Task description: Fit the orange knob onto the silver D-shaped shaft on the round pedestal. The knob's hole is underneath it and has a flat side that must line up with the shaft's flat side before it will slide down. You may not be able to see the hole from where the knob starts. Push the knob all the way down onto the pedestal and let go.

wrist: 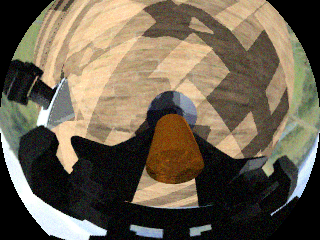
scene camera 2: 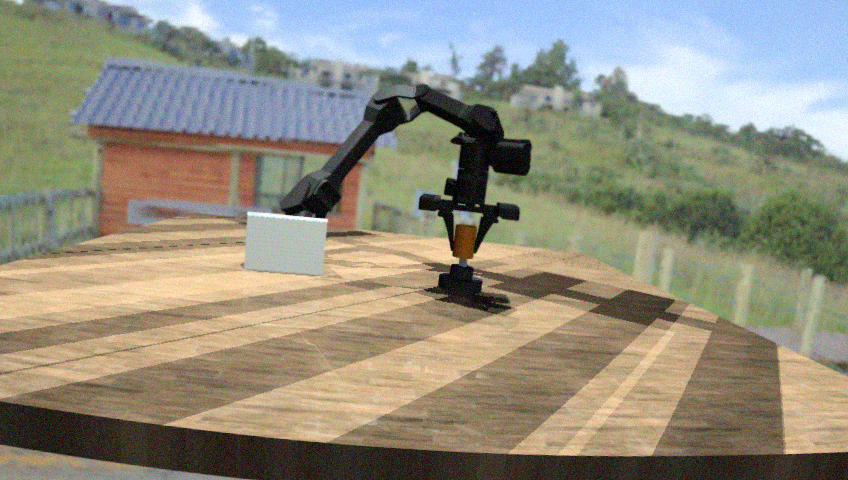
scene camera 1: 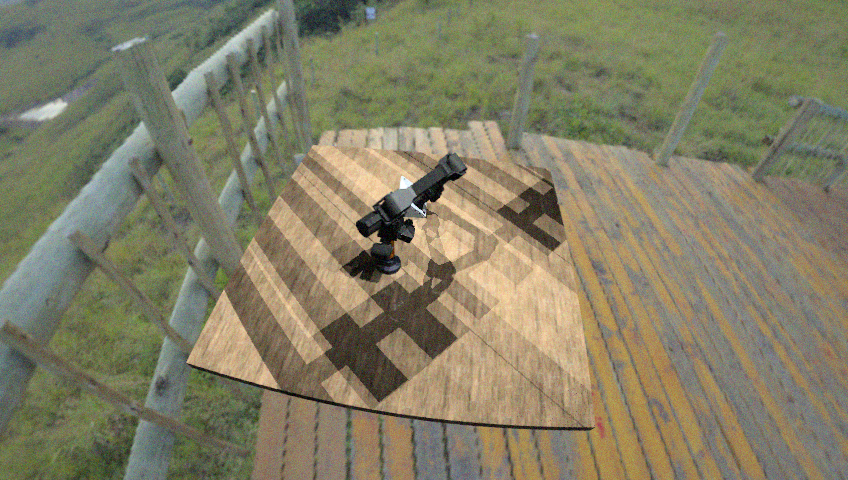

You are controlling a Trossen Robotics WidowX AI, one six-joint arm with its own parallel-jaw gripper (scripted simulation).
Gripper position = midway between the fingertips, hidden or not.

gripper: wrist 172, 133; scene camera 2 463, 252; scene camera 1 388, 252
